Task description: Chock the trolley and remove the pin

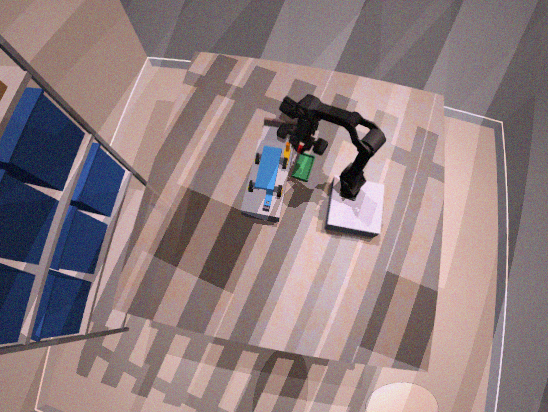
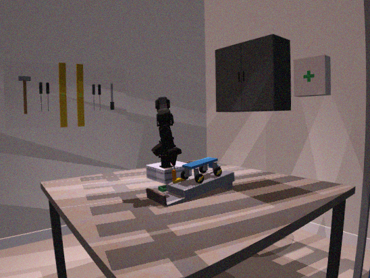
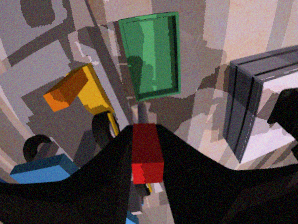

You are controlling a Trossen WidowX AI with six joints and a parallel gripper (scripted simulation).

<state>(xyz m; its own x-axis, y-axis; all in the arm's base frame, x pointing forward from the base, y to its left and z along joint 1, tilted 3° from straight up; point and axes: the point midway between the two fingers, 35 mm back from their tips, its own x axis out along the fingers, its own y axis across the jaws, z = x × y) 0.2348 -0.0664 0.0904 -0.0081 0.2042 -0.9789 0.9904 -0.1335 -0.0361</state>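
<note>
My gripper tip is now right at the red-headed stop pin. From my gripper tip the other things lie so: green tray (30 mm behind, 140 mm below); blue trolley (90 mm ahead, 110 mm to the left, 30 mm below); yellow chock (50 mm ahead, 50 mm below).
</note>
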